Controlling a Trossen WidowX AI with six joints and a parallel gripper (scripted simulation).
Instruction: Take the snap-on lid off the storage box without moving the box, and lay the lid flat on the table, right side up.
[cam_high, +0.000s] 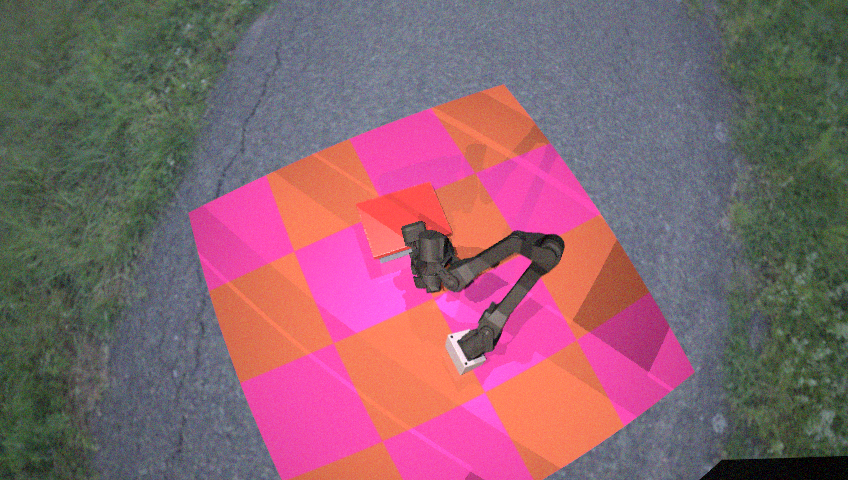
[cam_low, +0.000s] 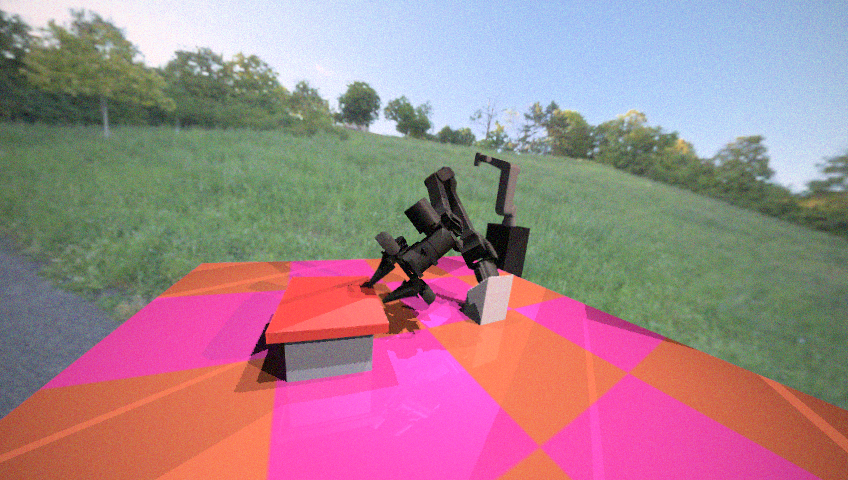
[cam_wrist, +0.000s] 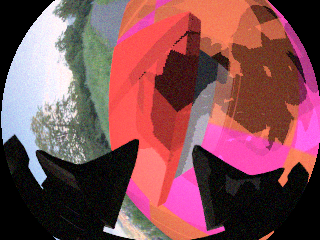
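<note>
My gripper tip is now 90 mm short of the snap-on lid, 10 mm to the left of it and 10 mm above it. Round my gripper tip: grey storage box (90 mm ahead, 10 mm to the right, 60 mm below).
</note>
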